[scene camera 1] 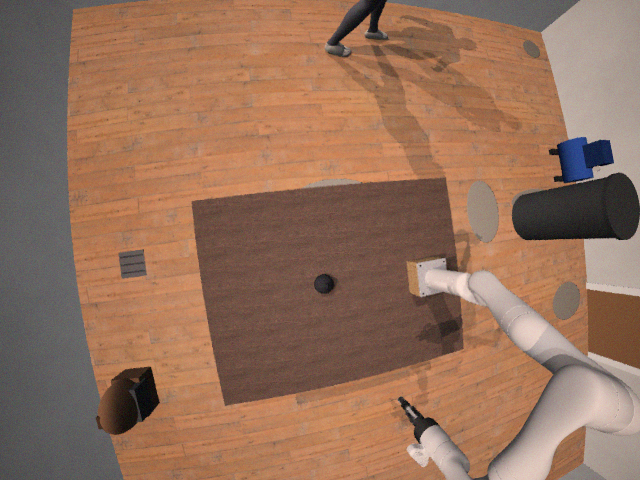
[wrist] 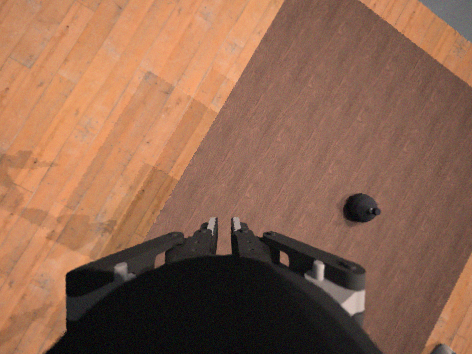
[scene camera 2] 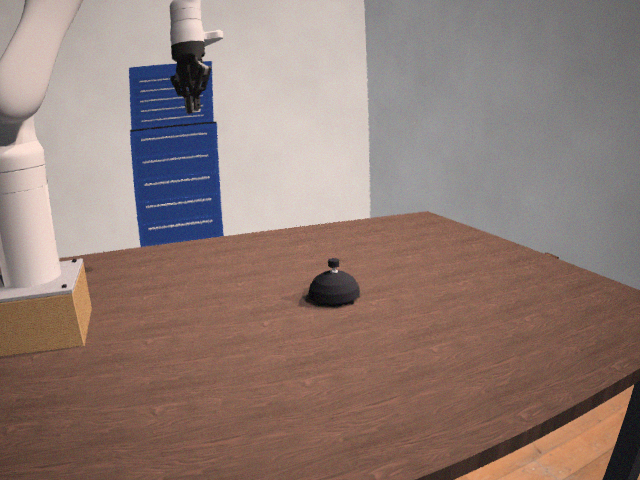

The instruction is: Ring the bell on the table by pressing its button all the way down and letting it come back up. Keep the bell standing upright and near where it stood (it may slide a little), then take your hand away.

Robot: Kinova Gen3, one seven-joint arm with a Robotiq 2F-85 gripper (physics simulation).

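Pixels of known places: gripper, fingertip midpoint: (scene camera 1: pixel 400 399) (wrist: pixel 224 227) (scene camera 2: pixel 193 112); arm's base at its link origin: (scene camera 1: pixel 433 278) (scene camera 2: pixel 34 277).
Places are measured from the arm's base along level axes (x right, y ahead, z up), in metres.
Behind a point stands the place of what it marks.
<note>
The black dome bell (scene camera 1: pixel 324 283) {z -0.044, x 0.075, y 0.486 m} (scene camera 2: pixel 333 289) {z -0.061, x 0.098, y 0.468 m} (wrist: pixel 359 208) {z -0.053, x 0.040, y 0.475 m} stands upright on the brown table (scene camera 1: pixel 258 232) {z -0.090, x 0.333, y 0.721 m} (scene camera 2: pixel 206 372) {z -0.090, x 0.218, y 0.237 m} (wrist: pixel 325 100) {z -0.090, x -0.172, y 0.708 m}. Its black button (scene camera 2: pixel 333 262) {z -0.026, x 0.074, y 0.480 m} (wrist: pixel 376 211) {z -0.024, x 0.062, y 0.483 m} sits raised on a short pale stem at the top. My gripper (scene camera 1: pixel 401 398) {z 0.225, x -0.321, y 0.335 m} (scene camera 2: pixel 193 111) {z 0.225, x -0.321, y 0.335 m} (wrist: pixel 224 227) {z 0.225, x -0.321, y 0.335 m} is nearly closed, with a narrow gap between the fingertips and nothing in it. It points down and hangs high above table height, well apart from the bell. In the wrist view the bell is to the right of the fingers.
The arm's base block (scene camera 1: pixel 413 279) {z -0.045, x 0.005, y 0.076 m} (scene camera 2: pixel 38 325) {z -0.049, x 0.082, y 0.009 m} stands at one table edge. Beyond the table are a blue panel (scene camera 2: pixel 178 180), a black cylinder (scene camera 1: pixel 568 210), a brown chair-like object (scene camera 1: pixel 117 408) and a person's legs (scene camera 1: pixel 356 20).
</note>
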